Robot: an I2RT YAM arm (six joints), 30 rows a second.
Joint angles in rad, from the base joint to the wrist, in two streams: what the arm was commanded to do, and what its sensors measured. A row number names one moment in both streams.
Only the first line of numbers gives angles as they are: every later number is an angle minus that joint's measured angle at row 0.
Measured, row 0:
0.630, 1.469, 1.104, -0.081, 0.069, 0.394
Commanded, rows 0 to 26:
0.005, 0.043, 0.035, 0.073, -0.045, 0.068
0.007, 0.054, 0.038, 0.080, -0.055, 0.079
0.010, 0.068, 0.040, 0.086, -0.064, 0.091
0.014, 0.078, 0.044, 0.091, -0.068, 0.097
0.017, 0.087, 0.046, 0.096, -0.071, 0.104
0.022, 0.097, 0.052, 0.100, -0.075, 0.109
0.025, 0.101, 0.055, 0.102, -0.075, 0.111
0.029, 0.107, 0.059, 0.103, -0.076, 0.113
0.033, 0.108, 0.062, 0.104, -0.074, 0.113
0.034, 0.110, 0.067, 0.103, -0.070, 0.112
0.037, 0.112, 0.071, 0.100, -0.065, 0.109
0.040, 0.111, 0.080, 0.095, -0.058, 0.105
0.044, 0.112, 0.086, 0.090, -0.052, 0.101
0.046, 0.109, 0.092, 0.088, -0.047, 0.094
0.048, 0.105, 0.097, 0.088, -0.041, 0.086
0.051, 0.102, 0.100, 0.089, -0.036, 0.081
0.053, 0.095, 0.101, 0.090, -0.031, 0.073
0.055, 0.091, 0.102, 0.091, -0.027, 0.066
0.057, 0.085, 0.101, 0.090, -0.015, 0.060
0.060, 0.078, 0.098, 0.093, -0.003, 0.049
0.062, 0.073, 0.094, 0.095, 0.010, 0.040
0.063, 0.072, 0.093, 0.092, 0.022, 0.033
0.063, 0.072, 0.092, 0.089, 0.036, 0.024
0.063, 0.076, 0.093, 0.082, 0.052, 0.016
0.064, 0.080, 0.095, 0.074, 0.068, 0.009
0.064, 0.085, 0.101, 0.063, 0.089, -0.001
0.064, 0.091, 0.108, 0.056, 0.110, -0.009
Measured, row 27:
0.061, 0.115, 0.066, 0.031, 0.038, 0.029
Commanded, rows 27 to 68:
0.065, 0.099, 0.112, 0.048, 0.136, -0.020
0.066, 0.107, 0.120, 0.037, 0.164, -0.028
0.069, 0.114, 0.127, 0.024, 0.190, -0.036
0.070, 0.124, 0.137, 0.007, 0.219, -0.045
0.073, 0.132, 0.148, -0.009, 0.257, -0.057
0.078, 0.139, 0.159, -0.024, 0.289, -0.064
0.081, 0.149, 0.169, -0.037, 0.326, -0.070
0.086, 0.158, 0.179, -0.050, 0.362, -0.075
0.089, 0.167, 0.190, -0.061, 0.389, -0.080
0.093, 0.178, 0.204, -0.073, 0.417, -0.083
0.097, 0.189, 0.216, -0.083, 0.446, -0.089
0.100, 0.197, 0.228, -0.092, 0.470, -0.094
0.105, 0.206, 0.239, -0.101, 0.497, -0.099
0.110, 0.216, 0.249, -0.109, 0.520, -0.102
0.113, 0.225, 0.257, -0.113, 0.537, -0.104
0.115, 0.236, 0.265, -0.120, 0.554, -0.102
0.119, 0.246, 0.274, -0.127, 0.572, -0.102
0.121, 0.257, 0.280, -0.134, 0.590, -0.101
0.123, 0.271, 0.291, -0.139, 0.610, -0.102
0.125, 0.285, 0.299, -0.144, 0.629, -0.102
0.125, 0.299, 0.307, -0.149, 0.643, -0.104
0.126, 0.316, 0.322, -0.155, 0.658, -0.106
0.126, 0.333, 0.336, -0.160, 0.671, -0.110
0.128, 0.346, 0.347, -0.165, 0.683, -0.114
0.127, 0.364, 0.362, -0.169, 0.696, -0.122
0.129, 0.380, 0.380, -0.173, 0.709, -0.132
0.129, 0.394, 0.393, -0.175, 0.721, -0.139
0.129, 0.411, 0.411, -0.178, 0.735, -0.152
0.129, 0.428, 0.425, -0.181, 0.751, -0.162
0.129, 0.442, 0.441, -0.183, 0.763, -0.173
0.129, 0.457, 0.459, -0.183, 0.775, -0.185
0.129, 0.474, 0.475, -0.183, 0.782, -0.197
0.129, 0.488, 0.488, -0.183, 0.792, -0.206
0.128, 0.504, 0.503, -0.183, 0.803, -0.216
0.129, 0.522, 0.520, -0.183, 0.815, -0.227
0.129, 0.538, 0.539, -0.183, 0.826, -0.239
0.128, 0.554, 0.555, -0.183, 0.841, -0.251
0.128, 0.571, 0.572, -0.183, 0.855, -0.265
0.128, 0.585, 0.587, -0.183, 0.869, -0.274
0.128, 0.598, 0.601, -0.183, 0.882, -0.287
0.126, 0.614, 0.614, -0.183, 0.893, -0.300
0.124, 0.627, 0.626, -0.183, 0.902, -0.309
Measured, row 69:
0.122, 0.603, 0.564, -0.216, 0.816, -0.263
